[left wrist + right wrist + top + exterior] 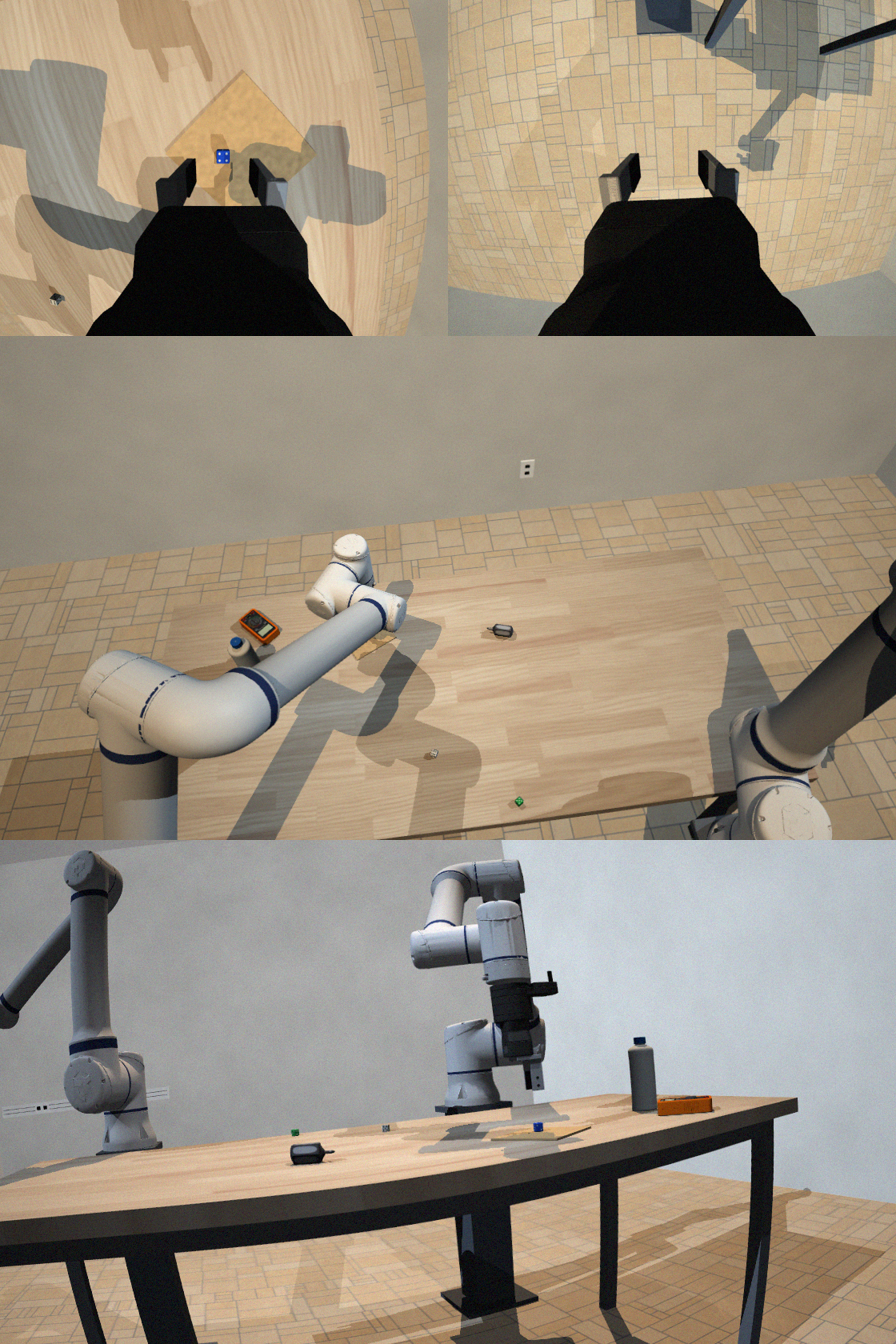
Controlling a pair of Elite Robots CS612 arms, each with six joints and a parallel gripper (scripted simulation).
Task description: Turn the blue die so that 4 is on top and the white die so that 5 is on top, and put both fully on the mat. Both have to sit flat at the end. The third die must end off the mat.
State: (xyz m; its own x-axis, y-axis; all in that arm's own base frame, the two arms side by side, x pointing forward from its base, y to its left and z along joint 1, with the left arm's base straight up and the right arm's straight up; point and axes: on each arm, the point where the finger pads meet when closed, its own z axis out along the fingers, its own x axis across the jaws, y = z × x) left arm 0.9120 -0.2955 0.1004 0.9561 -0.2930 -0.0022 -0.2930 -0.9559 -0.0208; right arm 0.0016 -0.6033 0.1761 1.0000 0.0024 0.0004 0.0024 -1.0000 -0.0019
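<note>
Now: left hand 420 mm past the white die, 120 mm to the left of it and 90 mm above it. Round my left hand: bottle 20 mm behind, 350 mm to the left, 20 mm below; tan mat 20 mm ahead, 10 mm to the right, 100 mm below; blue die 90 mm below.
</note>
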